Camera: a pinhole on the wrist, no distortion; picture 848 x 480 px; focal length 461.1 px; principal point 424.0 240.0 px. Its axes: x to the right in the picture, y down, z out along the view. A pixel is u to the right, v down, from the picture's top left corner.
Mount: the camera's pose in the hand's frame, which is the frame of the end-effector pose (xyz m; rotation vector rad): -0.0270 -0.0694 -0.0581 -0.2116 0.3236 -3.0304
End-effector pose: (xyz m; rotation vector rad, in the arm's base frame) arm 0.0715 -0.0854 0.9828 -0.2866 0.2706 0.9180
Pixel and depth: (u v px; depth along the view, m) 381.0 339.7 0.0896
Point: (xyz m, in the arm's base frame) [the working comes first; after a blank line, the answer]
In the camera's frame: -0.0084 0.0194 0.0896

0.1570 -0.1410 1.0194
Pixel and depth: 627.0 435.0 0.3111
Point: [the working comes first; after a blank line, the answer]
In the camera's frame: 0.1370 0.1316 0.3111

0.2563 -0.2398 1.2707
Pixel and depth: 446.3 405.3 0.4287
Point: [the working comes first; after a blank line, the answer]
In the camera's frame: 0.0207 0.1537 0.4287

0.3709 -0.1274 1.3159
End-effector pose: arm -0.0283 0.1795 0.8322 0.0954 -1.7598 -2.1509
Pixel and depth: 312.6 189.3 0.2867
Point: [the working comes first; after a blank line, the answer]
In the camera's frame: -0.0693 -0.0315 0.2867

-0.1845 0.3717 0.8080
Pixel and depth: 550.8 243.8 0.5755
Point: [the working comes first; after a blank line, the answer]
In the camera's frame: 0.1583 0.0047 0.5755

-0.1266 0.7286 0.7317
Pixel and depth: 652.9 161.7 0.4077
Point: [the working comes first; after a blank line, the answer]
In the camera's frame: 0.2024 -0.0692 0.4077

0.0041 0.6036 0.7854
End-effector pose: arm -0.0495 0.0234 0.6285 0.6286 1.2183 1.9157
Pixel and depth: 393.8 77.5 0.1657
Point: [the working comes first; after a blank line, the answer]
In the camera's frame: -0.0109 -0.0584 0.1657

0.0472 0.0978 0.6354
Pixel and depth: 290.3 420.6 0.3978
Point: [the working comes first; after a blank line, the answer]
In the camera's frame: -0.1153 0.1558 0.3978

0.1630 0.3701 0.4833
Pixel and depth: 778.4 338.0 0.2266
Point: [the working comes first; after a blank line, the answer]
In the camera's frame: 0.1742 0.0482 0.2266

0.2341 0.0285 0.5377
